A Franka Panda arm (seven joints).
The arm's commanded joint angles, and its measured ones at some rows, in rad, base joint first. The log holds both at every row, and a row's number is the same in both.
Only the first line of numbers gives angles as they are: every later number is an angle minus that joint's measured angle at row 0.
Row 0, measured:
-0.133, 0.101, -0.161, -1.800, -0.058, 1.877, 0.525
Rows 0 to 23, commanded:
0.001, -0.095, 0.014, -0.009, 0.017, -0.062, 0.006
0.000, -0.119, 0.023, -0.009, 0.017, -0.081, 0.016
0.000, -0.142, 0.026, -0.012, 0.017, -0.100, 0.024
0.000, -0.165, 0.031, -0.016, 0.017, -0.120, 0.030
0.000, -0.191, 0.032, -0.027, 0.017, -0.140, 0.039
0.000, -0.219, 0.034, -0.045, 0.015, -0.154, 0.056
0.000, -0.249, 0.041, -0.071, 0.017, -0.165, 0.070
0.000, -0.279, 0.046, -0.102, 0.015, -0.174, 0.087
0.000, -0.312, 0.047, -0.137, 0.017, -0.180, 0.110
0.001, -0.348, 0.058, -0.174, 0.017, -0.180, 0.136
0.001, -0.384, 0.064, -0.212, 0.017, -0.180, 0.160
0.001, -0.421, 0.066, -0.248, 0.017, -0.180, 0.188
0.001, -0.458, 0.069, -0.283, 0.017, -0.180, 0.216
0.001, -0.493, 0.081, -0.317, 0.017, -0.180, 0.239
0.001, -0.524, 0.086, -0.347, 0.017, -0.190, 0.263
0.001, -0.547, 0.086, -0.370, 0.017, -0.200, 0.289
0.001, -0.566, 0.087, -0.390, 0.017, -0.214, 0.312
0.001, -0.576, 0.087, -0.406, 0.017, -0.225, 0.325
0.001, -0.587, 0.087, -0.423, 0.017, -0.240, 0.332
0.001, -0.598, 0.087, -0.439, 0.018, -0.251, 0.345
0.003, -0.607, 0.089, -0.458, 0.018, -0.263, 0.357
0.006, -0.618, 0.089, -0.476, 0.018, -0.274, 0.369
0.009, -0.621, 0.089, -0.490, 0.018, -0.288, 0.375
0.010, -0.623, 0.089, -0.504, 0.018, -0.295, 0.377
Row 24, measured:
0.007, -0.594, 0.079, -0.453, 0.002, -0.264, 0.341
